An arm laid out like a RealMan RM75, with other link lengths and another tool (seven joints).
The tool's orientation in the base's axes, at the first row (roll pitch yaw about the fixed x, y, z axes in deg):
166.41, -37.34, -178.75
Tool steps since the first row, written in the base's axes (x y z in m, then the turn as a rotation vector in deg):
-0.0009, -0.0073, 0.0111, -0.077, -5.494, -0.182
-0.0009, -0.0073, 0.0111, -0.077, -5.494, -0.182
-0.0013, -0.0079, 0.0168, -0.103, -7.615, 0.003
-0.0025, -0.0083, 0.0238, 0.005, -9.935, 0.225
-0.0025, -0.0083, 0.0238, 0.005, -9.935, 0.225
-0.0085, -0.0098, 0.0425, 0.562, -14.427, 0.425
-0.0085, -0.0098, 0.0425, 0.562, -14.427, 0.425
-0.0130, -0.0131, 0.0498, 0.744, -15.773, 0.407
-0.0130, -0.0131, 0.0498, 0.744, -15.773, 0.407
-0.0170, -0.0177, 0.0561, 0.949, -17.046, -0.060
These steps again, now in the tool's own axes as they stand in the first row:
0.0076, -0.0052, -0.0097, 0.046, -5.399, -1.034
0.0076, -0.0052, -0.0097, 0.046, -5.399, -1.034
0.0114, -0.0047, -0.0140, 0.216, -7.436, -1.632
0.0166, -0.0039, -0.0187, 0.305, -9.643, -2.383
0.0166, -0.0039, -0.0187, 0.305, -9.643, -2.383
0.0327, -0.0026, -0.0300, 0.061, -13.917, -3.866
0.0327, -0.0026, -0.0300, 0.061, -13.917, -3.866
0.0408, -0.0050, -0.0337, -0.071, -15.211, -4.259
0.0408, -0.0050, -0.0337, -0.071, -15.211, -4.259
0.0478, -0.0088, -0.0372, -0.495, -16.514, -4.303

